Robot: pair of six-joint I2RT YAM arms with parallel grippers.
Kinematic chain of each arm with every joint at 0, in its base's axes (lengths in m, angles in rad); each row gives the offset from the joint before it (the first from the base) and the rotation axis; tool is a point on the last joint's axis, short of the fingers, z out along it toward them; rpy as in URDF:
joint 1: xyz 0 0 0.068 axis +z
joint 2: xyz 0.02 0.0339 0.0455 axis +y
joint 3: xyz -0.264 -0.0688 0 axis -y
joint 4: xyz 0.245 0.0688 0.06 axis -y
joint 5: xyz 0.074 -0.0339 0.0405 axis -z
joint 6: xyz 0.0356 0 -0.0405 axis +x
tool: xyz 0 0 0 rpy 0 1.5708 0
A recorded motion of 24 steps. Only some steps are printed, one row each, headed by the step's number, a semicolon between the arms.
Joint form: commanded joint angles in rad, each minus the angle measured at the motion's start. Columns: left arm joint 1, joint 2, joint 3, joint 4, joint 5, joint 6; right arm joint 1, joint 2, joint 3, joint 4, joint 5, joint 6.
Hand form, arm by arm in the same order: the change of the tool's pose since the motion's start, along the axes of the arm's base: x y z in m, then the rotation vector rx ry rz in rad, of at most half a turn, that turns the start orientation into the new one. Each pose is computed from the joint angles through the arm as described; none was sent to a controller.
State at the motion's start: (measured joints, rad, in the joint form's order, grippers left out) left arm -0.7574 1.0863 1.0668 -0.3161 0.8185 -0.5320; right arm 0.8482 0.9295 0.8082 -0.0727 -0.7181 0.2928
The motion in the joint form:
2: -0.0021 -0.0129 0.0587 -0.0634 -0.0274 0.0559; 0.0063 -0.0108 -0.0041 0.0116 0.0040 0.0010
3: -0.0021 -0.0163 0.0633 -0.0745 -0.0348 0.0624; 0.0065 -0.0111 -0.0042 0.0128 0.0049 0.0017
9: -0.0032 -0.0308 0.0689 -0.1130 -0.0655 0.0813; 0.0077 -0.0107 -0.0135 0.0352 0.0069 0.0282
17: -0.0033 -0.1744 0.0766 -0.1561 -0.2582 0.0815; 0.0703 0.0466 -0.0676 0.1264 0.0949 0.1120
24: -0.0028 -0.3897 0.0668 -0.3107 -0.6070 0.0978; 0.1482 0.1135 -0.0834 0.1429 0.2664 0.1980
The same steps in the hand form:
2: -0.0047 0.0048 0.0164 -0.0003 -0.0665 0.0112; -0.0024 -0.0009 0.0018 0.0133 -0.0116 0.0022
3: -0.0056 0.0058 0.0175 0.0037 -0.0723 0.0166; -0.0024 -0.0009 0.0019 0.0142 -0.0120 0.0014
9: -0.0087 0.0095 0.0185 0.0248 -0.0845 0.0392; -0.0021 -0.0003 0.0008 0.0235 0.0057 -0.0029
17: -0.0332 0.0403 0.0421 -0.0036 -0.1983 0.2264; -0.0019 0.0178 -0.0208 -0.0009 0.0894 -0.0393
24: -0.0711 0.0923 0.0505 0.0443 -0.3040 0.5613; -0.0042 0.0369 -0.0396 -0.0674 0.1805 -0.1478

